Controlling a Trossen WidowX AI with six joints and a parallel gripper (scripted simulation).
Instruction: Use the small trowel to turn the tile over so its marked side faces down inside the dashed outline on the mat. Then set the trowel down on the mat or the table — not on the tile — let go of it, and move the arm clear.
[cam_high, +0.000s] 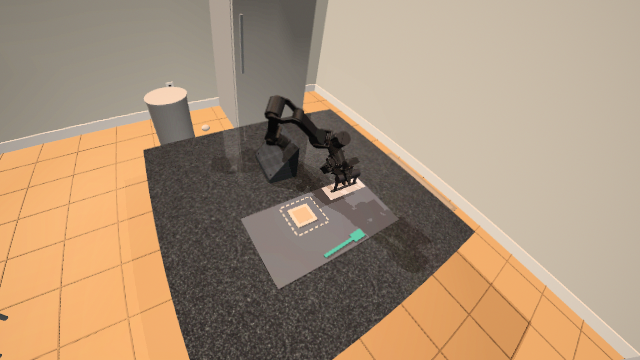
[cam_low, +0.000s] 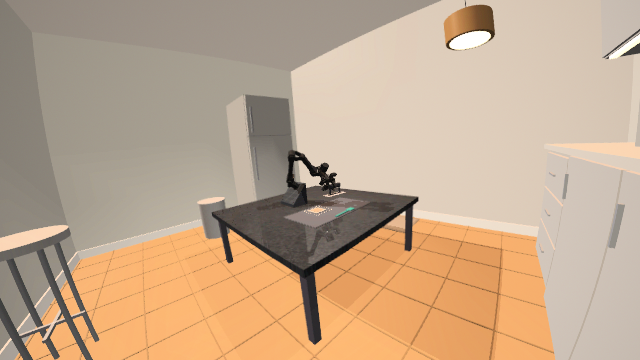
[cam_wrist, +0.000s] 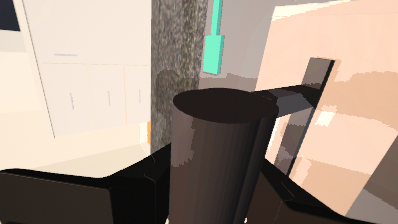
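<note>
My gripper tip is now 30 mm short of the grey mat, 120 mm to the left of it and 150 mm above it. Round my gripper tip: teal trowel: 170 mm ahead, 100 mm to the right, 130 mm below; cream tile: 40 mm behind, 190 mm to the right, 130 mm below.
</note>
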